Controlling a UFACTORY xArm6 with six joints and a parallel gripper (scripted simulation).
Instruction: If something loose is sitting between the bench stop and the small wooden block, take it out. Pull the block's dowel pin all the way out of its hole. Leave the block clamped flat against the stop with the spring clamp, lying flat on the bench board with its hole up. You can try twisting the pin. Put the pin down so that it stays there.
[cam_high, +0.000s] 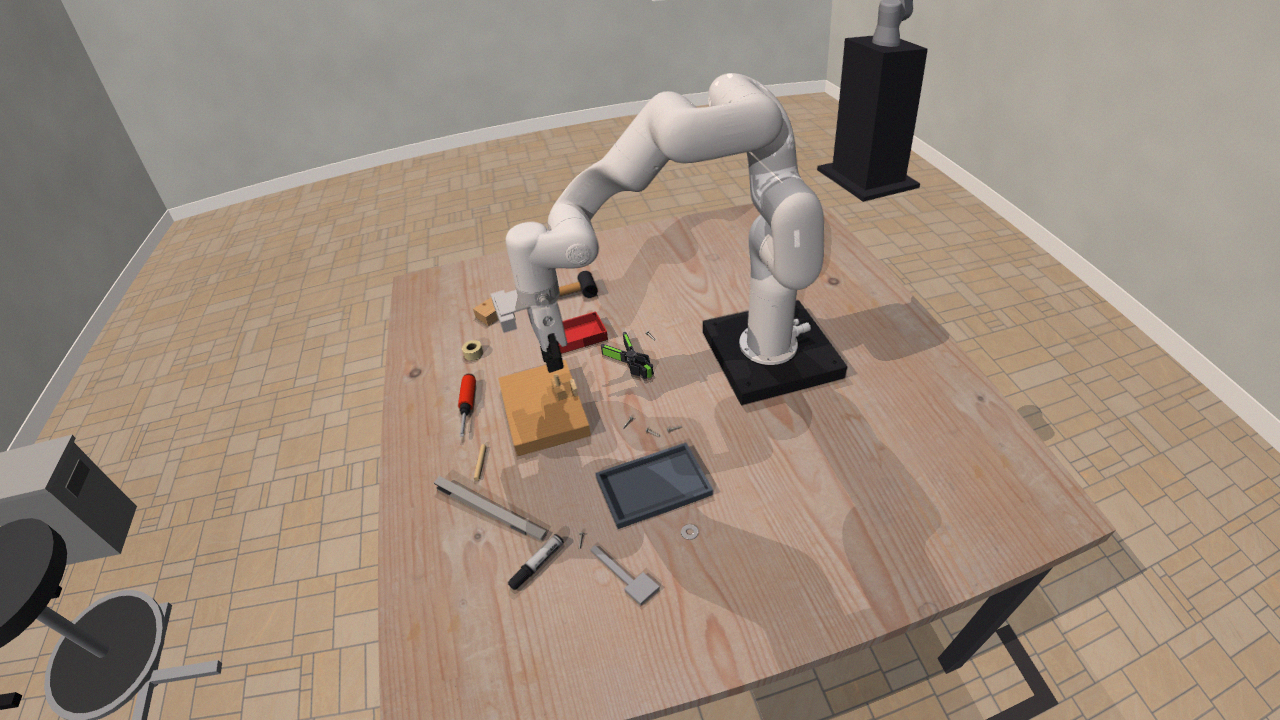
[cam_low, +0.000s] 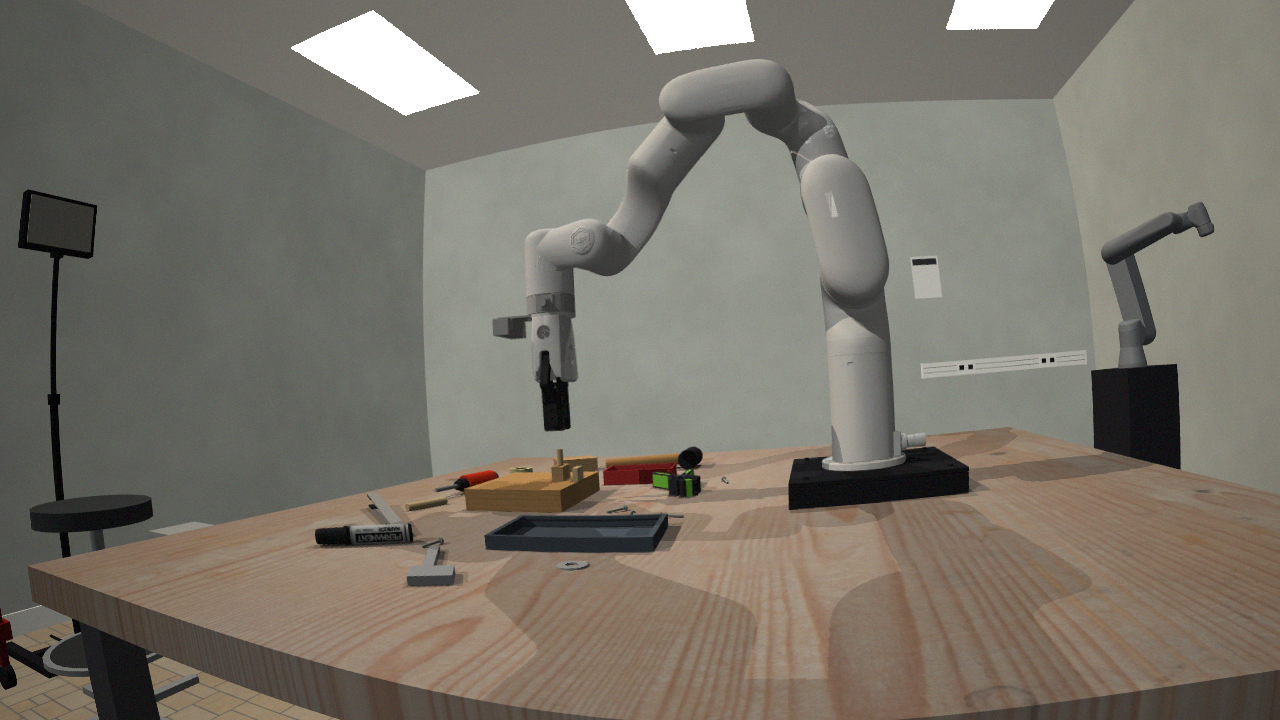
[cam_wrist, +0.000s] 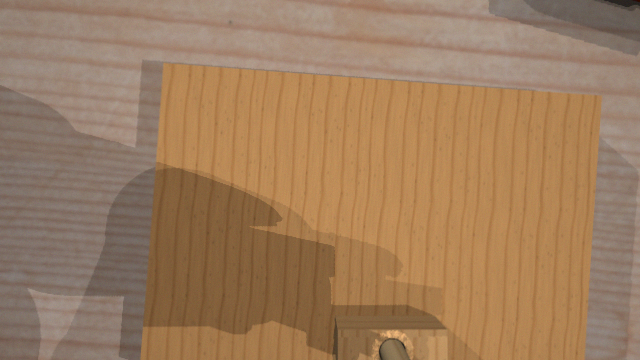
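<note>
My gripper is now 7 cm above the dowel pin. Also, from my hand: small wooden block 9 cm below; red tray 10 cm behind, 19 cm to the right, 12 cm below; orange bench board 4 cm ahead, 1 cm to the left, 10 cm below.
</note>
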